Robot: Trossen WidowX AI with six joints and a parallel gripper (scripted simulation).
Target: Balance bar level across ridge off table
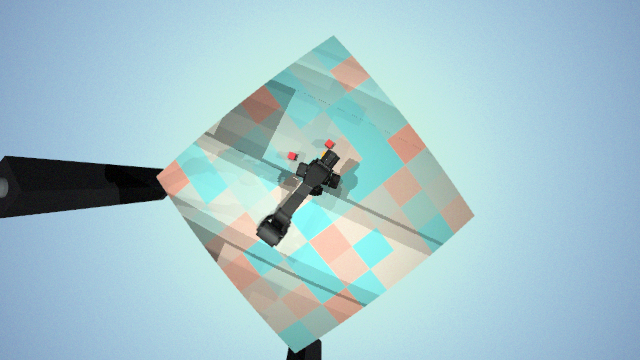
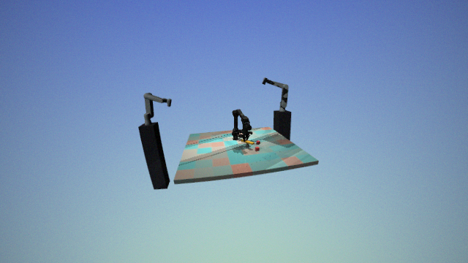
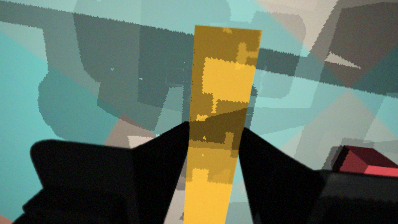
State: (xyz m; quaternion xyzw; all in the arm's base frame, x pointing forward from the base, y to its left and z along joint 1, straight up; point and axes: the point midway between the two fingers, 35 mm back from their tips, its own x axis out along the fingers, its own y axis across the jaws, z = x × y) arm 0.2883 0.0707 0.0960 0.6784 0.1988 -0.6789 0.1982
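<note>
Right now the yellow bar is 2 cm to the left of my gripper tip and 2 cm ahead of it. The rest, counted from my gripper tip: grey ridge (2 cm to the left, 2 cm ahead, 1 cm below).
</note>
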